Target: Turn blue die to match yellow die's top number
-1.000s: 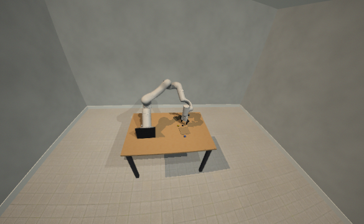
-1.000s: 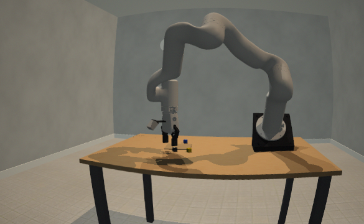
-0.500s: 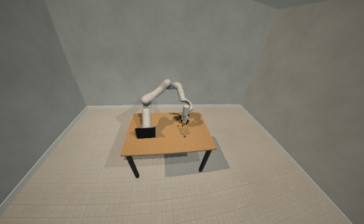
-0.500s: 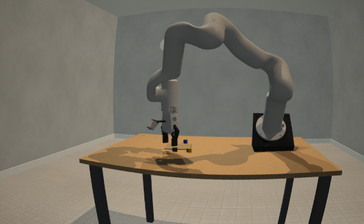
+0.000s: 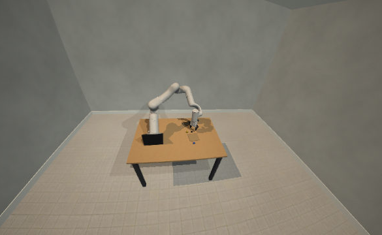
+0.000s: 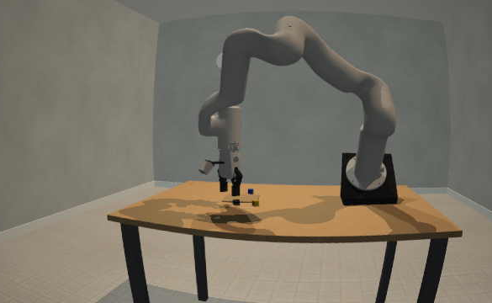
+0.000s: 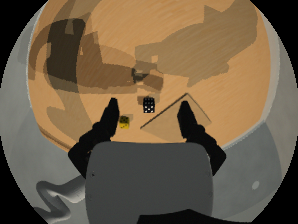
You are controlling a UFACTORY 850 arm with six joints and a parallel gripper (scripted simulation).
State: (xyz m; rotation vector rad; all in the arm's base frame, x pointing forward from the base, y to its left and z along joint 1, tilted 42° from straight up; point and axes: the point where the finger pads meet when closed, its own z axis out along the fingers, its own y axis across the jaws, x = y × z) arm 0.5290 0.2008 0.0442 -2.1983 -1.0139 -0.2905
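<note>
Right now my hand is 5 cm above the black die, 2 cm to the left of it and 2 cm past it. From my hand the other things lie so: yellow die: 9 cm behind, 5 cm below, 3 cm to the right; blue die: 25 cm to the right, 5 cm below, 2 cm behind; tan mat: 13 cm to the right, 5 cm below, 1 cm behind.
</note>
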